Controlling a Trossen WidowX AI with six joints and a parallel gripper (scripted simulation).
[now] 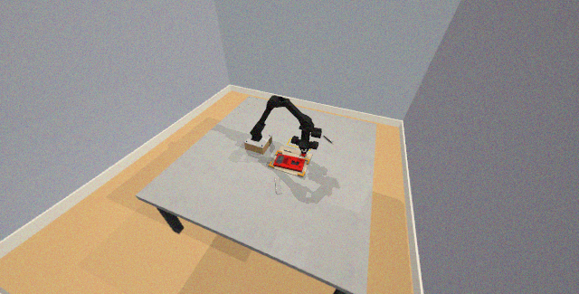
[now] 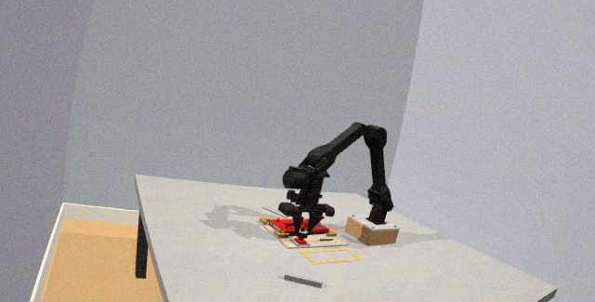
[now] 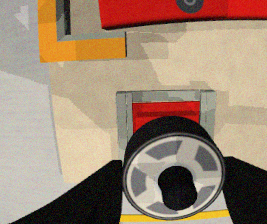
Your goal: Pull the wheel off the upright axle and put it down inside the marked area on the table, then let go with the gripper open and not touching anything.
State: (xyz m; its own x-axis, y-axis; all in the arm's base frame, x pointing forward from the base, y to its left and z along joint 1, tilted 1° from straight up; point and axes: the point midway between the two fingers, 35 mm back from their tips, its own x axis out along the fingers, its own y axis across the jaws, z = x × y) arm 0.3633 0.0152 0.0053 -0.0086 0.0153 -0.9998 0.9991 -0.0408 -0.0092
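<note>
My gripper tip is now right at the wheel. Round my gripper tip: upright axle 10 mm below; dark bar 230 mm to the left, 140 mm ahead, 30 mm below.
</note>
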